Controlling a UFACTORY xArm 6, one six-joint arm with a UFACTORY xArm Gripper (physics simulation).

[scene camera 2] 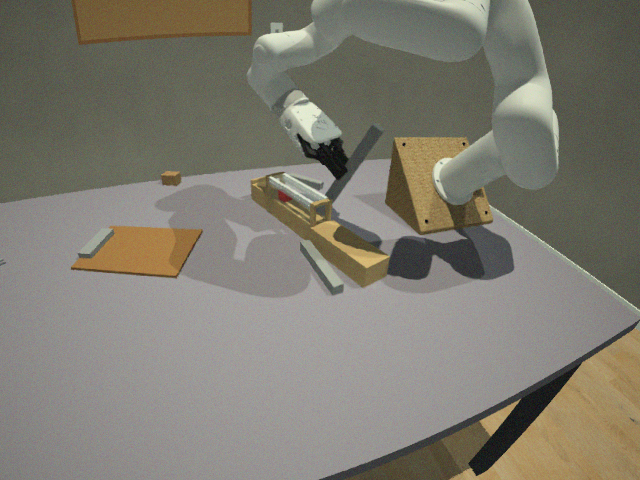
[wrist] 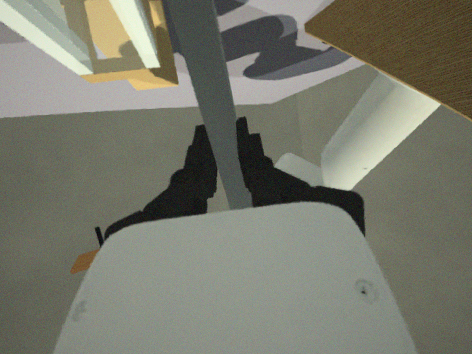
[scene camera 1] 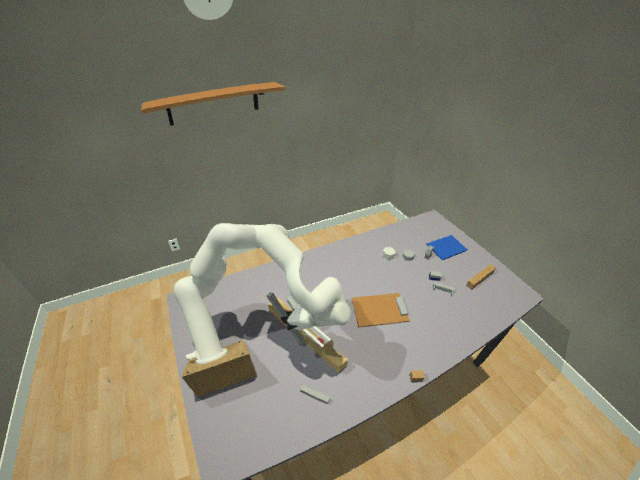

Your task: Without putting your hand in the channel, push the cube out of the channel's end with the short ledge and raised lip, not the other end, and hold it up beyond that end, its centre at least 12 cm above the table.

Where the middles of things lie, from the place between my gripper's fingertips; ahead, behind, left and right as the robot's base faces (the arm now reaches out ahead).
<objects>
The wooden channel block (scene camera 2: pixel 365 264) is 70 mm ahead of my hand, 30 mm to the right of it and 90 mm below it. The rest, counted from my hand: long grey stick (scene camera 2: pixel 375 131) (10 mm ahead, 10 mm to the right, 10 mm below); then brown board (scene camera 2: pixel 146 251) (430 mm ahead, 40 mm to the right, 130 mm below).
</objects>
